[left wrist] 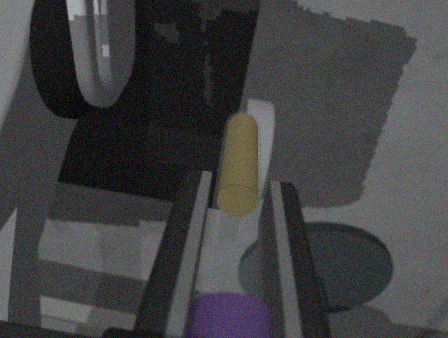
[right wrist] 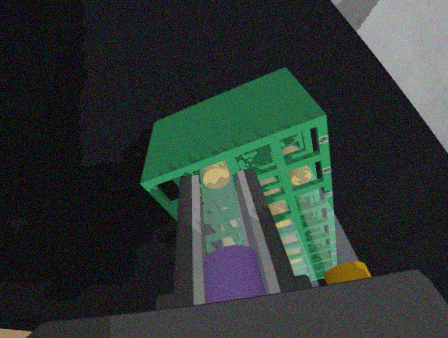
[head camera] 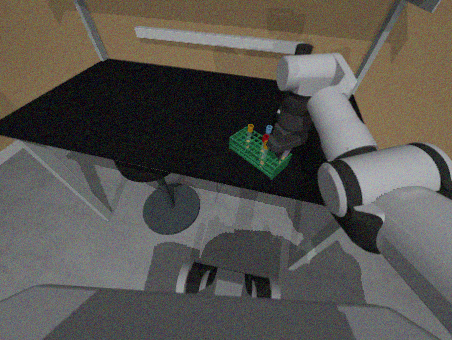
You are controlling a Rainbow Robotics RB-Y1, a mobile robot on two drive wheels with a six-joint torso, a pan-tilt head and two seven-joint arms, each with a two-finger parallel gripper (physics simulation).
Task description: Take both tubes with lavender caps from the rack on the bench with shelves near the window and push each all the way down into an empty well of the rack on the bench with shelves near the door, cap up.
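Places are measured from the robot's base along level axes (x left, y back, z up), in millimetres.
Pixels of known places: left gripper, fingertip midpoint: (left wrist: 236, 197); right gripper, fingertip midpoint: (right wrist: 218, 185) (head camera: 281, 156).
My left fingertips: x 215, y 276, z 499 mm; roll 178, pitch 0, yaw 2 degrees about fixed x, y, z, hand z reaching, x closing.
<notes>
Behind a point stands the place of what it marks.
My right gripper (head camera: 281, 151) @[x -98, y -270, z 973 mm] (right wrist: 218, 185) @[x -98, y -270, z 973 mm] is shut on a tube with a lavender cap (right wrist: 234, 275) @[x -106, y -255, z 1024 mm]. It holds it cap up over the end row of the green rack (head camera: 280, 169) @[x -104, y -248, z 935 mm] (right wrist: 235, 120) @[x -101, y -245, z 950 mm]. The tube's yellowish lower end is inside a well there, and the cap stands well above the rack's top. My left gripper (left wrist: 236, 197) @[x 215, y 275, z 499 mm] is shut on a second tube, with a lavender cap (left wrist: 230, 315) @[x 214, y 289, z 546 mm] and yellow contents, held over the floor, away from the rack. The left gripper does not show in the head camera.
The rack also holds tubes with orange (head camera: 250, 128) (right wrist: 348, 272), blue (head camera: 269, 129) @[x -45, y -322, z 1031 mm] and red (head camera: 266, 137) @[x -38, y -280, z 1031 mm] caps, and another orange cap (head camera: 264, 145) @[x -35, y -249, z 1026 mm] near the red one. The rack stands on the black bench top (head camera: 150, 110) @[x 476, y -497, z 914 mm]. A round stool base (head camera: 171, 209) @[x 546, y -442, z 31 mm] (left wrist: 355, 265) @[x 646, y -374, z 30 mm] is on the floor.
</notes>
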